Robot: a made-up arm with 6 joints. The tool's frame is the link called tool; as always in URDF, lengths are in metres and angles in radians. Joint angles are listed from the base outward.
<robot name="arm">
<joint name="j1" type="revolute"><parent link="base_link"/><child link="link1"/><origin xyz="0 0 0.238"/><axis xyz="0 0 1"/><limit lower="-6.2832" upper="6.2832"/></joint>
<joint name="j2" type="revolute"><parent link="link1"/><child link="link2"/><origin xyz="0 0.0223 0" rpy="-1.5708 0 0"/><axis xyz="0 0 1"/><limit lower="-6.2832" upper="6.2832"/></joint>
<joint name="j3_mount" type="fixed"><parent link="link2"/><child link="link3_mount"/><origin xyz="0 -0.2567 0"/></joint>
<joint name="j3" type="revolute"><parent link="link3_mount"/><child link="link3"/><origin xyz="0 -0.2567 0"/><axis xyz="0 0 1"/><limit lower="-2.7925" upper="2.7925"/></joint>
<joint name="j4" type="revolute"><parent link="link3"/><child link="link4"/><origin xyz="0 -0.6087 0" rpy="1.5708 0 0"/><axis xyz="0 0 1"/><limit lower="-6.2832" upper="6.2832"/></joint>
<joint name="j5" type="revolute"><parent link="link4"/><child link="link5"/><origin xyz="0 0 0" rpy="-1.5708 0 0"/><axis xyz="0 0 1"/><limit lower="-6.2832" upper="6.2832"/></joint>
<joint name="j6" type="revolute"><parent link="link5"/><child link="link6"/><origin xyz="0 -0.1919 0" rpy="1.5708 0 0"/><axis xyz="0 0 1"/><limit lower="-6.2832" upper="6.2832"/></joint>
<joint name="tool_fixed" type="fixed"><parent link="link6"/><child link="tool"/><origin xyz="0 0 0"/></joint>
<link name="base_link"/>
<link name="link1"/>
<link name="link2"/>
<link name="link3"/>
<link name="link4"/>
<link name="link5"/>
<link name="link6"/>
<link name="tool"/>
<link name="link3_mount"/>
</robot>
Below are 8 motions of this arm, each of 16 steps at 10 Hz.
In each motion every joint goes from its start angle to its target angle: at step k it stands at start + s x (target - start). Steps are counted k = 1, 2, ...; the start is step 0. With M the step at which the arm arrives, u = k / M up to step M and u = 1 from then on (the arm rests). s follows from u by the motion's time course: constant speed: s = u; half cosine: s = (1 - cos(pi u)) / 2; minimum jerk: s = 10 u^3 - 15 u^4 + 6 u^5.
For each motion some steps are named. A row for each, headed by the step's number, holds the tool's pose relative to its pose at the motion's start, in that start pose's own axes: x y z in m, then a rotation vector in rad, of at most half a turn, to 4 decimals.
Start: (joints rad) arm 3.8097 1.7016 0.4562 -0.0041 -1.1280 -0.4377
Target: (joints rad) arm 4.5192 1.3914 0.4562 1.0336 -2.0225 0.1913
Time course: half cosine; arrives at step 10
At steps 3, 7, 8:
3: -0.1415 0.0789 0.0366 0.1637 -0.1885 0.2986
7: -0.5220 0.2598 -0.0240 0.6527 -0.6069 1.0904
8: -0.5884 0.2879 -0.0582 0.7569 -0.6608 1.2116

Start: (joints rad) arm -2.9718 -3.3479 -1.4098 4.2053 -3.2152 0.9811
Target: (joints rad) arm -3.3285 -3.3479 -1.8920 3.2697 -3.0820 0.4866
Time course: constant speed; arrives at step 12
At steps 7, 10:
7: -0.1145 0.0801 0.0325 0.2874 0.3068 0.2977
10: -0.1585 0.1125 0.0585 0.4135 0.4329 0.4416

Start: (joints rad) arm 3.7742 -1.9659 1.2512 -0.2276 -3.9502 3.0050
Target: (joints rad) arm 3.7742 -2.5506 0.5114 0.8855 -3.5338 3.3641
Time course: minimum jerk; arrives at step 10
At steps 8, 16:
8: -0.7861 -0.0714 -0.0041 0.2250 0.8561 -0.6092
16: -0.8312 -0.0755 0.0272 0.1898 0.9023 -0.6546

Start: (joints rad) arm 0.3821 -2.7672 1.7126 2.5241 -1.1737 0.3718
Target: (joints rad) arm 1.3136 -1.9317 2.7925 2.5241 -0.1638 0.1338
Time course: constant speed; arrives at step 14
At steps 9, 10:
9: -0.5696 -0.1470 0.4296 0.5318 -0.6940 -0.1157
10: -0.6368 -0.1765 0.4073 0.6305 -0.7534 -0.0977

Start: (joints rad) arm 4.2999 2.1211 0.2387 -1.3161 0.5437 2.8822
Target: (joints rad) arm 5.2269 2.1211 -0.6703 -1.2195 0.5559 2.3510
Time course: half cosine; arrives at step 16
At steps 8, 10, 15, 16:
8: 0.3793 0.2378 -0.4090 -0.5410 0.3154 -0.2633
10: 0.4855 0.2551 -0.6338 -0.7429 0.4464 -0.3278
15: 0.5638 0.2044 -1.0151 -1.0451 0.6620 -0.3791
16: 0.5642 0.2015 -1.0274 -1.0544 0.6692 -0.3797

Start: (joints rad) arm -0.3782 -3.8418 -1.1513 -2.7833 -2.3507 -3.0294
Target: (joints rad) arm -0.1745 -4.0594 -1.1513 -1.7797 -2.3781 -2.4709
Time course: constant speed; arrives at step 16
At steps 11, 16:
11: 0.0657 0.2284 -0.1016 -0.3565 0.0999 -0.2851
16: 0.1247 0.3151 -0.1484 -0.4713 0.2220 -0.4320

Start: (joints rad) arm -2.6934 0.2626 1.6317 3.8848 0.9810 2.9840
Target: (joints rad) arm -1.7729 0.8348 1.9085 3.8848 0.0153 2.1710
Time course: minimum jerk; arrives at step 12
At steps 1, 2, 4, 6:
1: 0.0054 0.0018 -0.0027 -0.0032 0.0107 -0.0047
2: 0.0370 0.0128 -0.0198 -0.0233 0.0744 -0.0331
4: 0.2039 0.0689 -0.1478 -0.1741 0.4247 -0.2094
6: 0.4024 0.1117 -0.4472 -0.5424 0.9394 -0.5391

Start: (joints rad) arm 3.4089 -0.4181 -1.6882 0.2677 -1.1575 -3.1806
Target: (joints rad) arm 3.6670 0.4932 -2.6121 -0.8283 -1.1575 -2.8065
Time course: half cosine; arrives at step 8
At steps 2, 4, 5, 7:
2: 0.0696 -0.0056 -0.0111 0.1518 0.0096 -0.0465
4: 0.2260 -0.0437 -0.0239 0.5142 -0.0224 -0.1666
5: 0.2991 -0.0745 -0.0213 0.7039 -0.0723 -0.2373
7: 0.3836 -0.1234 -0.0047 0.9587 -0.1812 -0.3454

